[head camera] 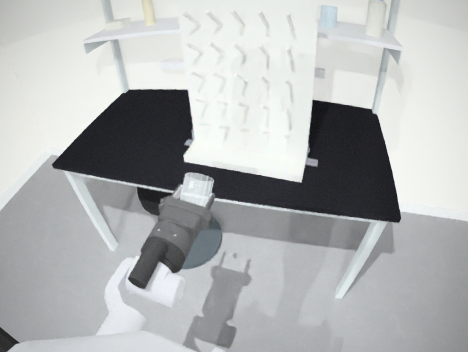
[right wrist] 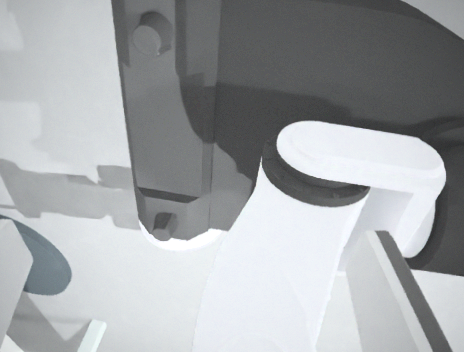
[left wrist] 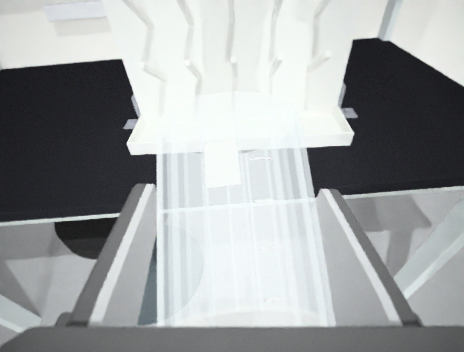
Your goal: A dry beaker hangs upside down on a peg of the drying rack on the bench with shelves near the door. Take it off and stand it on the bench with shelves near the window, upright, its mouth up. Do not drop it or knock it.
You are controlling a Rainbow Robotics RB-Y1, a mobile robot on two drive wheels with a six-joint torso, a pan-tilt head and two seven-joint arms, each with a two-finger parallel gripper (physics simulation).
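Places are measured from the robot's base along level axes (x up, y ahead, z left), in metres.
Where they show: left gripper, fingertip midpoint: (head camera: 196, 191) (left wrist: 237, 200); right gripper, fingertip midpoint: (right wrist: 187, 246).
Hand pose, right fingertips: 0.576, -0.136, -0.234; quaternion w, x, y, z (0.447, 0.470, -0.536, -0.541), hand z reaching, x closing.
Observation:
Things, the pixels of their centre, and the offset from my right fingertips, as dx, dy, dz. "spot": a spot on its surface instead. Level surfaces: height alone.
- clear beaker at the middle of its body: (left wrist: 236, 221) (head camera: 195, 195) +0.418, +0.397, +0.548
- black bench at its surface level: dx +0.186
- wall shelf at its surface level: dx +0.643
- cream bottle at a spot on its surface: (head camera: 149, 12) spot: +0.711, +1.141, +1.172
- blue cup at a spot on its surface: (head camera: 328, 16) spot: +0.695, +1.227, +0.353
- pale bottle at a spot on its surface: (head camera: 375, 19) spot: +0.715, +1.225, +0.161
- black round thing at a spot on its surface: (head camera: 149, 201) spot: -0.093, +0.688, +1.040
The clear beaker (head camera: 199, 186) (left wrist: 240, 240) is off the drying rack. My left gripper (head camera: 196, 193) (left wrist: 237, 200) is shut on its sides and holds it in the air by the bench's front edge. The beaker's far end points toward the rack; I cannot tell which end is its mouth. The white drying rack (head camera: 245, 162) (left wrist: 142, 146) stands on the black bench (head camera: 350, 150) (left wrist: 60, 160), its visible pegs bare. My right gripper (right wrist: 187, 246) is open, its fingers wide apart at the two sides of the right wrist view. The bench near the window does not show.
A wall shelf (head camera: 150, 30) holds a cream bottle (head camera: 149, 12); at the right, another shelf (head camera: 355, 34) holds a blue cup (head camera: 328, 16) and a pale bottle (head camera: 375, 19). A round blue-grey stool seat (head camera: 206, 245) (right wrist: 47, 265) is below my left gripper. A black round thing (head camera: 149, 201) is under the bench.

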